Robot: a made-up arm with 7 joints. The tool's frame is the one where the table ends. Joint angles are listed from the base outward.
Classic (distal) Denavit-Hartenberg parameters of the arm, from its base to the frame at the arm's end. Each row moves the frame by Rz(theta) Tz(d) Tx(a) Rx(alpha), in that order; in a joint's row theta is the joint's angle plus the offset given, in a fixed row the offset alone. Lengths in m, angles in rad.
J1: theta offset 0  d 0.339  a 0  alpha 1.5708
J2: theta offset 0  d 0.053  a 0  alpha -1.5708
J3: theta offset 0  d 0.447  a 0.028  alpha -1.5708
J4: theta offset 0  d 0.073  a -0.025  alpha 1.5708
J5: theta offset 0  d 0.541  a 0  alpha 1.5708
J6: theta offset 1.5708  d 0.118  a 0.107  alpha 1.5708
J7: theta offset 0  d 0.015  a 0  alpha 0
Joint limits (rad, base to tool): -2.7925..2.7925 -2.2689..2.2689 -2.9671..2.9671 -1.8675..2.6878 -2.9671..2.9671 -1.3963..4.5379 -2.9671..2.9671
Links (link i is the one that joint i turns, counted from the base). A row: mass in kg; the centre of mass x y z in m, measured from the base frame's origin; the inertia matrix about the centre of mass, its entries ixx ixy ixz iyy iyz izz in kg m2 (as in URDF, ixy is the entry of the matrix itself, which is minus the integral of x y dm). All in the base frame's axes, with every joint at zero. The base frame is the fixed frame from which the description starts. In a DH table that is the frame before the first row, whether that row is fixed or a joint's. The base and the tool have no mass.
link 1: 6.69; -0.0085 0.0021 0.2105; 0.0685 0 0 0.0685 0 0.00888
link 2: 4.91; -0.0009 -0.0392 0.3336; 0.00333 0 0 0.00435 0 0.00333
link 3: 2.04; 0.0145 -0.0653 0.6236; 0.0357 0 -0.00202 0.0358 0 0.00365
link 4: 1.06; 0.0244 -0.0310 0.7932; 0.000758 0.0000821 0 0.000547 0 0.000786
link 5: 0.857; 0.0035 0.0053 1.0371; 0.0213 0 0 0.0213 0 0.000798
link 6: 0.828; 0.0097 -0.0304 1.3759; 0.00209 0 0 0.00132 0.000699 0.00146
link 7: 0.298; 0.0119 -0.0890 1.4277; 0.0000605 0 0 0.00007 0 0.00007
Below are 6 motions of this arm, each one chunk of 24 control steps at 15 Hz.
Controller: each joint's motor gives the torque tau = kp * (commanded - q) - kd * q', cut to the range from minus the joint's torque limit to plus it. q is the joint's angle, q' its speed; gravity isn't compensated. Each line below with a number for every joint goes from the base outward.
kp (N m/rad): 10 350 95 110 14 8 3.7
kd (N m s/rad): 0.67 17 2.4 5.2 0.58 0.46 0.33
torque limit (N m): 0.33 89 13 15 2.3 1.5 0.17
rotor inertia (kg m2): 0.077 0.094 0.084 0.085 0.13 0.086 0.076
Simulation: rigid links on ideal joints. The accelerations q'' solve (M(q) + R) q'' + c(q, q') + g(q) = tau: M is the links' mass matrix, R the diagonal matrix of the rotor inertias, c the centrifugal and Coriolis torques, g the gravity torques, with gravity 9.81 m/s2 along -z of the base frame. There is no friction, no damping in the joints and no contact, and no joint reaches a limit. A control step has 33 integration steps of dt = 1/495 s. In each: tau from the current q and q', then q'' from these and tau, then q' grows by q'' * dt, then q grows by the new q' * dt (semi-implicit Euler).
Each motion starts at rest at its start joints. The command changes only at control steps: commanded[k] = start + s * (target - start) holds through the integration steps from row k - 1 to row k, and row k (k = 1, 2, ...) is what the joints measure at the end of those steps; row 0 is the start. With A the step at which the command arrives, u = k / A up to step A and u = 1 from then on. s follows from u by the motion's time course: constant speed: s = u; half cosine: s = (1 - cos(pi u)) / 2; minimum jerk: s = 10 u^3 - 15 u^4 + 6 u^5; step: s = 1 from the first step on.
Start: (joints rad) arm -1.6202 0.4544 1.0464 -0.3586 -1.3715 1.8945 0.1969
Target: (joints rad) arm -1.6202 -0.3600 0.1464 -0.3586 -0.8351 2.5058 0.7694
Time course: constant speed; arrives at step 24
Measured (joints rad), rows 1 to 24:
1: -1.6190 0.4505 1.0061 -0.3824 -1.3660 1.9068 0.1994
2: -1.6189 0.4412 0.9527 -0.4166 -1.3528 1.9402 0.2083
3: -1.6222 0.4196 0.9150 -0.4371 -1.3323 1.9858 0.2251
4: -1.6254 0.3841 0.8820 -0.4383 -1.3044 2.0325 0.2491
5: -1.6275 0.3394 0.8475 -0.4261 -1.2723 2.0724 0.2785
6: -1.6298 0.2926 0.8123 -0.4107 -1.2402 2.1032 0.3107
7: -1.6319 0.2490 0.7761 -0.3998 -1.2112 2.1271 0.3434
8: -1.6327 0.2105 0.7390 -0.3962 -1.1868 2.1478 0.3749
9: -1.6318 0.1762 0.7019 -0.3984 -1.1664 2.1684 0.4040
10: -1.6294 0.1436 0.6650 -0.4032 -1.1481 2.1905 0.4306
11: -1.6263 0.1105 0.6283 -0.4072 -1.1296 2.2144 0.4548
12: -1.6233 0.0757 0.5915 -0.4083 -1.1091 2.2400 0.4772
13: -1.6213 0.0391 0.5543 -0.4063 -1.0863 2.2667 0.4986
14: -1.6205 0.0012 0.5168 -0.4024 -1.0617 2.2940 0.5196
15: -1.6205 -0.0369 0.4791 -0.3979 -1.0365 2.3217 0.5410
16: -1.6208 -0.0747 0.4414 -0.3939 -1.0121 2.3492 0.5630
17: -1.6207 -0.1117 0.4039 -0.3910 -0.9889 2.3763 0.5859
18: -1.6204 -0.1482 0.3664 -0.3890 -0.9668 2.4028 0.6097
19: -1.6199 -0.1844 0.3288 -0.3873 -0.9455 2.4286 0.6341
20: -1.6198 -0.2206 0.2910 -0.3855 -0.9243 2.4537 0.6590
21: -1.6201 -0.2571 0.2530 -0.3831 -0.9028 2.4784 0.6840
22: -1.6205 -0.2938 0.2150 -0.3803 -0.8809 2.5031 0.7089
23: -1.6208 -0.3307 0.1769 -0.3771 -0.8585 2.5280 0.7336
24: -1.6207 -0.3677 0.1389 -0.3739 -0.8356 2.5533 0.7579

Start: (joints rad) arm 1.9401 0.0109 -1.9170 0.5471 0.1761 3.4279 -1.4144
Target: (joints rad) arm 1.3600 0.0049 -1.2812 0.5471 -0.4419 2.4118 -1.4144
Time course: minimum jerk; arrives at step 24
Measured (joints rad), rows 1 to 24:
1: 1.9418 0.0116 -1.9164 0.5609 0.1791 3.4289 -1.4148
2: 1.9448 0.0143 -1.9138 0.5808 0.1900 3.4364 -1.4158
3: 1.9426 0.0166 -1.9076 0.5907 0.2053 3.4486 -1.4171
4: 1.9318 0.0170 -1.8950 0.5912 0.2149 3.4557 -1.4186
5: 1.9147 0.0161 -1.8753 0.5880 0.2096 3.4474 -1.4198
6: 1.8941 0.0148 -1.8493 0.5854 0.1861 3.4187 -1.4207
7: 1.8704 0.0137 -1.8174 0.5843 0.1473 3.3704 -1.4210
8: 1.8425 0.0127 -1.7800 0.5837 0.0995 3.3075 -1.4208
9: 1.8094 0.0114 -1.7377 0.5825 0.0487 3.2357 -1.4203
10: 1.7713 0.0101 -1.6916 0.5809 -0.0012 3.1596 -1.4195
11: 1.7290 0.0087 -1.6429 0.5793 -0.0491 3.0822 -1.4186
12: 1.6836 0.0074 -1.5931 0.5783 -0.0957 3.0051 -1.4177
13: 1.6363 0.0062 -1.5436 0.5776 -0.1420 2.9291 -1.4169
14: 1.5883 0.0051 -1.4957 0.5771 -0.1889 2.8546 -1.4162
15: 1.5412 0.0042 -1.4507 0.5765 -0.2359 2.7823 -1.4157
16: 1.4965 0.0033 -1.4097 0.5757 -0.2816 2.7134 -1.4154
17: 1.4559 0.0026 -1.3737 0.5749 -0.3241 2.6497 -1.4151
18: 1.4210 0.0019 -1.3434 0.5742 -0.3608 2.5934 -1.4150
19: 1.3928 0.0013 -1.3193 0.5738 -0.3902 2.5466 -1.4148
20: 1.3720 0.0008 -1.3015 0.5736 -0.4112 2.5110 -1.4146
21: 1.3585 0.0003 -1.2899 0.5737 -0.4238 2.4872 -1.4144
22: 1.3515 0.0000 -1.2835 0.5739 -0.4290 2.4749 -1.4142
23: 1.3499 -0.0002 -1.2813 0.5742 -0.4284 2.4724 -1.4140
24: 1.3517 -0.0003 -1.2813 0.5745 -0.4241 2.4771 -1.4139

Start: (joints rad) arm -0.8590 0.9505 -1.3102 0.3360 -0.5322 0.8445 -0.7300
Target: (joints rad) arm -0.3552 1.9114 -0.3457 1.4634 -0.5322 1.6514 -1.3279
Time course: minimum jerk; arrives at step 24
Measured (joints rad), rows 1 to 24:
1: -0.8566 0.9689 -1.3132 0.3369 -0.5319 0.8499 -0.7300
2: -0.8518 1.0037 -1.3252 0.3355 -0.5219 0.8586 -0.7311
3: -0.8501 1.0364 -1.3239 0.3394 -0.4987 0.8653 -0.7343
4: -0.8543 1.0603 -1.3042 0.3555 -0.4711 0.8724 -0.7408
5: -0.8633 1.0798 -1.2717 0.3858 -0.4533 0.8854 -0.7511
6: -0.8745 1.1048 -1.2298 0.4295 -0.4542 0.9091 -0.7657
7: -0.8853 1.1430 -1.1813 0.4839 -0.4716 0.9450 -0.7856
8: -0.8942 1.1963 -1.1285 0.5459 -0.4950 0.9920 -0.8115
9: -0.9009 1.2623 -1.0718 0.6133 -0.5125 1.0478 -0.8441
10: -0.9055 1.3364 -1.0106 0.6854 -0.5165 1.1103 -0.8834
11: -0.9078 1.4141 -0.9444 0.7618 -0.5072 1.1779 -0.9288
12: -0.9071 1.4920 -0.8735 0.8419 -0.4910 1.2495 -0.9790
13: -0.9023 1.5678 -0.7994 0.9242 -0.4768 1.3236 -1.0321
14: -0.8924 1.6400 -0.7242 1.0069 -0.4714 1.3977 -1.0860
15: -0.8772 1.7074 -0.6507 1.0873 -0.4769 1.4690 -1.1385
16: -0.8572 1.7690 -0.5817 1.1625 -0.4909 1.5344 -1.1876
17: -0.8341 1.8240 -0.5203 1.2298 -0.5081 1.5917 -1.2318
18: -0.8096 1.8715 -0.4686 1.2869 -0.5230 1.6396 -1.2698
19: -0.7855 1.9107 -0.4278 1.3324 -0.5319 1.6777 -1.3009
20: -0.7629 1.9409 -0.3982 1.3663 -0.5342 1.7061 -1.3249
21: -0.7421 1.9619 -0.3791 1.3892 -0.5315 1.7252 -1.3416
22: -0.7230 1.9742 -0.3690 1.4028 -0.5268 1.7355 -1.3515
23: -0.7051 1.9792 -0.3658 1.4092 -0.5226 1.7380 -1.3554
24: -0.6873 1.9796 -0.3663 1.4113 -0.5207 1.7341 -1.3542

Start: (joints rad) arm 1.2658 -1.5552 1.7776 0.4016 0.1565 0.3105 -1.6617
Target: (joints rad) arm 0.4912 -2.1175 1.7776 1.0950 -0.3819 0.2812 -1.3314
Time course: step
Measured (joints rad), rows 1 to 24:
1: 1.1906 -1.7462 1.9440 0.6428 0.0961 0.3149 -1.6547
2: 1.0349 -2.0885 1.8869 1.0279 -0.0598 0.3040 -1.6376
3: 0.9198 -2.2183 1.4923 1.0902 -0.2657 0.2650 -1.6125
4: 0.8969 -2.2203 1.0227 1.0632 -0.4564 0.2329 -1.5824
5: 0.9406 -2.2041 0.5927 1.0851 -0.5671 0.2135 -1.5475
6: 1.0151 -2.2069 0.2730 1.1298 -0.5779 0.1953 -1.5065
7: 1.0761 -2.2124 0.0809 1.1619 -0.4874 0.1728 -1.4585
8: 1.0834 -2.2017 0.0195 1.1588 -0.3497 0.1540 -1.4043
9: 1.0237 -2.1806 0.0937 1.1265 -0.2396 0.1566 -1.3526
10: 0.9044 -2.1727 0.3143 1.1032 -0.1963 0.1878 -1.3123
11: 0.7600 -2.1955 0.6583 1.1242 -0.2175 0.2244 -1.2855
12: 0.6825 -2.2218 1.0476 1.1538 -0.2712 0.2329 -1.2725
13: 0.7260 -2.2105 1.4576 1.1139 -0.3309 0.2227 -1.2728
14: 0.8264 -2.1595 1.8556 1.0518 -0.3992 0.2362 -1.2853
15: 0.8639 -2.0997 2.0388 1.0659 -0.4689 0.2854 -1.3030
16: 0.8375 -2.0877 2.0369 1.1165 -0.5047 0.3314 -1.3199
17: 0.7717 -2.0978 1.8580 1.1317 -0.4930 0.3488 -1.3328
18: 0.7253 -2.1505 1.6793 1.0869 -0.4417 0.3343 -1.3422
19: 0.6953 -2.2028 1.5527 1.0282 -0.3772 0.3073 -1.3500
20: 0.6530 -2.2098 1.4199 1.0235 -0.3318 0.2868 -1.3557
21: 0.6082 -2.1981 1.3255 1.0516 -0.3161 0.2725 -1.3583
22: 0.5737 -2.1920 1.3025 1.0696 -0.3242 0.2608 -1.3579
23: 0.5514 -2.1922 1.3482 1.0698 -0.3458 0.2531 -1.3551
24: 0.5412 -2.1938 1.4573 1.0619 -0.3703 0.2525 -1.3511

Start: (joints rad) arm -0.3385 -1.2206 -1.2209 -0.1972 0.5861 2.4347 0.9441
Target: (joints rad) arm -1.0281 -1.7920 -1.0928 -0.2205 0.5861 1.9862 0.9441
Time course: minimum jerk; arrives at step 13
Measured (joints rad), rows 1 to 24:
1: -0.3396 -1.2444 -1.2190 -0.2002 0.5854 2.4383 0.9443
2: -0.3367 -1.2890 -1.2249 -0.1910 0.5873 2.4509 0.9444
3: -0.3336 -1.3355 -1.2212 -0.1804 0.5957 2.4659 0.9438
4: -0.3347 -1.3826 -1.2056 -0.1793 0.6083 2.4683 0.9426
5: -0.3393 -1.4376 -1.1874 -0.1850 0.6187 2.4428 0.9413
6: -0.3450 -1.5074 -1.1692 -0.1902 0.6219 2.3834 0.9403
7: -0.3503 -1.5909 -1.1523 -0.1903 0.6185 2.2961 0.9395
8: -0.3546 -1.6794 -1.1379 -0.1853 0.6136 2.1956 0.9387
9: -0.3586 -1.7612 -1.1260 -0.1783 0.6122 2.0984 0.9376
10: -0.3631 -1.8257 -1.1167 -0.1723 0.6167 2.0183 0.9359
11: -0.3690 -1.8669 -1.1103 -0.1692 0.6257 1.9640 0.9339
12: -0.3768 -1.8840 -1.1067 -0.1696 0.6354 1.9380 0.9319
13: -0.3868 -1.8823 -1.1048 -0.1736 0.6412 1.9372 0.9304
14: -0.3989 -1.8716 -1.1024 -0.1806 0.6397 1.9532 0.9299
15: -0.4120 -1.8616 -1.1006 -0.1877 0.6305 1.9758 0.9306
16: -0.4249 -1.8572 -1.1006 -0.1912 0.6173 1.9961 0.9322
17: -0.4373 -1.8584 -1.1017 -0.1906 0.6058 2.0090 0.9343
18: -0.4494 -1.8623 -1.1030 -0.1878 0.6006 2.0130 0.9363
19: -0.4622 -1.8657 -1.1035 -0.1852 0.6030 2.0099 0.9376
20: -0.4760 -1.8671 -1.1034 -0.1841 0.6108 2.0026 0.9382
21: -0.4910 -1.8665 -1.1028 -0.1844 0.6199 1.9945 0.9380
22: -0.5071 -1.8651 -1.1024 -0.1853 0.6263 1.9881 0.9374
23: -0.5242 -1.8640 -1.1022 -0.1860 0.6280 1.9846 0.9367
24: -0.5420 -1.8636 -1.1022 -0.1863 0.6256 1.9843 0.9359

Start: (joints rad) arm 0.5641 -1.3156 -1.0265 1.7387 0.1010 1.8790 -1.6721
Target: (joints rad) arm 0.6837 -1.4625 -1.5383 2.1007 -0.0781 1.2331 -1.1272
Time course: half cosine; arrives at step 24
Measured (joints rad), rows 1 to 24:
1: 0.5619 -1.3397 -1.0115 1.7366 0.0994 1.8756 -1.6718
2: 0.5557 -1.3671 -0.9638 1.7472 0.0898 1.8591 -1.6699
3: 0.5546 -1.3844 -0.9276 1.7679 0.0704 1.8288 -1.6645
4: 0.5636 -1.3933 -0.9347 1.7868 0.0470 1.7911 -1.6542
5: 0.5783 -1.3946 -0.9774 1.7968 0.0275 1.7541 -1.6392
6: 0.5924 -1.3920 -1.0295 1.8008 0.0174 1.7240 -1.6197
7: 0.6041 -1.3914 -1.0711 1.8078 0.0163 1.7022 -1.5965
8: 0.6146 -1.3967 -1.0967 1.8239 0.0192 1.6846 -1.5697
9: 0.6246 -1.4072 -1.1119 1.8480 0.0192 1.6642 -1.5392
10: 0.6345 -1.4198 -1.1272 1.8749 0.0111 1.6351 -1.5053
11: 0.6441 -1.4313 -1.1514 1.9002 -0.0061 1.5956 -1.4685
12: 0.6532 -1.4404 -1.1864 1.9226 -0.0295 1.5483 -1.4297
13: 0.6609 -1.4477 -1.2272 1.9430 -0.0534 1.4986 -1.3901
14: 0.6669 -1.4546 -1.2669 1.9631 -0.0725 1.4515 -1.3510
15: 0.6711 -1.4621 -1.3005 1.9843 -0.0845 1.4101 -1.3130
16: 0.6735 -1.4704 -1.3275 2.0063 -0.0906 1.3747 -1.2770
17: 0.6741 -1.4787 -1.3502 2.0276 -0.0940 1.3439 -1.2432
18: 0.6732 -1.4862 -1.3719 2.0469 -0.0980 1.3161 -1.2122
19: 0.6708 -1.4924 -1.3938 2.0633 -0.1043 1.2904 -1.1841
20: 0.6672 -1.4973 -1.4146 2.0769 -0.1120 1.2668 -1.1596
21: 0.6627 -1.5009 -1.4319 2.0877 -0.1196 1.2465 -1.1390
22: 0.6575 -1.5037 -1.4435 2.0960 -0.1251 1.2302 -1.1227
23: 0.6520 -1.5056 -1.4489 2.1016 -0.1280 1.2191 -1.1109
24: 0.6462 -1.5066 -1.4489 2.1041 -0.1283 1.2136 -1.1039

